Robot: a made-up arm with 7 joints. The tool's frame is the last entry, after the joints.
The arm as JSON. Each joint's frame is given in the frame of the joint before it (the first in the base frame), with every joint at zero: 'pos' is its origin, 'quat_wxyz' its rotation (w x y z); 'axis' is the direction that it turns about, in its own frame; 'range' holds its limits. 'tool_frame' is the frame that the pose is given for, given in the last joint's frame.
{
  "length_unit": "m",
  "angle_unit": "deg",
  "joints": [
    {
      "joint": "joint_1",
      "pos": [
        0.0,
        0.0,
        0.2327
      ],
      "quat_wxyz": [
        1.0,
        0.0,
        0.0,
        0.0
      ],
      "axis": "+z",
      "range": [
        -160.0,
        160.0
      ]
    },
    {
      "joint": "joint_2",
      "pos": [
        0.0,
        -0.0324,
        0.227
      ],
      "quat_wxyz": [
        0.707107,
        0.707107,
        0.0,
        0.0
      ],
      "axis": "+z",
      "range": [
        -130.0,
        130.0
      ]
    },
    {
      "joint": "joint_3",
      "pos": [
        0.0,
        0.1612,
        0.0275
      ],
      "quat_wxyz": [
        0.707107,
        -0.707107,
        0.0,
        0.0
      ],
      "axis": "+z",
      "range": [
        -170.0,
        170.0
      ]
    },
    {
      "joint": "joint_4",
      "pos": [
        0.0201,
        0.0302,
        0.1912
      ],
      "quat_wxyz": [
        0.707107,
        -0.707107,
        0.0,
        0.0
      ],
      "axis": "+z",
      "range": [
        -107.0,
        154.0
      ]
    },
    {
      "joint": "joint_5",
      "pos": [
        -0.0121,
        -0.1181,
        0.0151
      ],
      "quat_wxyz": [
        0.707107,
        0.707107,
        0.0,
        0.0
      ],
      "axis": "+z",
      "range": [
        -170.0,
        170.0
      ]
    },
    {
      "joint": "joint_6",
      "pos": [
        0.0,
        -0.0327,
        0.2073
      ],
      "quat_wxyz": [
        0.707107,
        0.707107,
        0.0,
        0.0
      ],
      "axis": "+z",
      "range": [
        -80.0,
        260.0
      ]
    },
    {
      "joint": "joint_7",
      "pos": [
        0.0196,
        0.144,
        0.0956
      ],
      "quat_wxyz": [
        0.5,
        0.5,
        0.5,
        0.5
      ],
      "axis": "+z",
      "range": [
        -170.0,
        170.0
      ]
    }
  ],
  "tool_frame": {
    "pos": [
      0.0,
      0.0,
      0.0
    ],
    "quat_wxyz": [
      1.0,
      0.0,
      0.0,
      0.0
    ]
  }
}
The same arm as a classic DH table. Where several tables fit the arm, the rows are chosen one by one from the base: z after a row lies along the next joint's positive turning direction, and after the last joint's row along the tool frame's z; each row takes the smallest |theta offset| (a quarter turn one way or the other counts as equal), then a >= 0, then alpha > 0; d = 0 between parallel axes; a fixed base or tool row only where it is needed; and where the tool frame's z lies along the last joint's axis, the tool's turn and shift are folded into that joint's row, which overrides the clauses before.
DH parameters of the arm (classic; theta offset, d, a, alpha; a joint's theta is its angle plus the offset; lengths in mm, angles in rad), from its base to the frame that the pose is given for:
joint_1: 0 459.7 0 1.5708
joint_2: 0 59.9 0 -1.5708
joint_3: 0 352.4 20.1 -1.5708
joint_4: 0 45.3 -12.1 1.5708
joint_5: 0 325.4 0 1.5708
joint_6: 1.5708 128.3 144 1.5708
joint_7: 0 19.6 0 0
Joint limits (rad, base to tool): -2.7925..2.7925 -2.2689..2.2689 -2.9671..2.9671 -1.8675..2.6878 -2.9671..2.9671 -1.3963..4.5379 -2.9671..2.9671

